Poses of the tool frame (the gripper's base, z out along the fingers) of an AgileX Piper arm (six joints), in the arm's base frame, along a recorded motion.
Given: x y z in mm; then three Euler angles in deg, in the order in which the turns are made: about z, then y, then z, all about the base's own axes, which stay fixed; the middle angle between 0 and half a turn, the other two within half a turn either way.
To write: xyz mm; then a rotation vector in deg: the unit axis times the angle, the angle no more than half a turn. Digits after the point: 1 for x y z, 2 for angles.
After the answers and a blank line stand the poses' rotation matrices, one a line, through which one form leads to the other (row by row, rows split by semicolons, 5 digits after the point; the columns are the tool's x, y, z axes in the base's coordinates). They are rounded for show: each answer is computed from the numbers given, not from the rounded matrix.
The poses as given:
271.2 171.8 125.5 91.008 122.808 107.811
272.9 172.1 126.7 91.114 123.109 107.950
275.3 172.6 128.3 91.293 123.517 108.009
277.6 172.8 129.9 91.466 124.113 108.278
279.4 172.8 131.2 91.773 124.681 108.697
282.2 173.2 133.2 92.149 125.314 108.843
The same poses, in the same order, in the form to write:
271.2 171.8 125.5 22.01 -149.01 -81.00
272.9 172.1 126.7 22.07 -149.16 -80.55
275.3 172.6 128.3 21.95 -149.43 -79.98
277.6 172.8 129.9 22.13 -149.74 -79.10
279.4 172.8 131.2 22.30 -149.92 -78.17
282.2 173.2 133.2 22.05 -150.29 -77.23

-0.95484 -0.14896 -0.25709; -0.29676 0.52116 0.80021; 0.01479 0.84036 -0.54183
-0.95442 -0.14981 -0.25815; -0.29803 0.52554 0.79686; 0.01629 0.83747 -0.54623
-0.95462 -0.14921 -0.25776; -0.29724 0.53197 0.79288; 0.01881 0.83351 -0.55218
-0.95374 -0.15154 -0.25966; -0.29990 0.54038 0.78616; 0.02118 0.82766 -0.56083
-0.95242 -0.15301 -0.26361; -0.30373 0.54864 0.77894; 0.02544 0.82194 -0.56901
-0.95274 -0.15108 -0.26355; -0.30223 0.55880 0.77226; 0.03060 0.81542 -0.57806

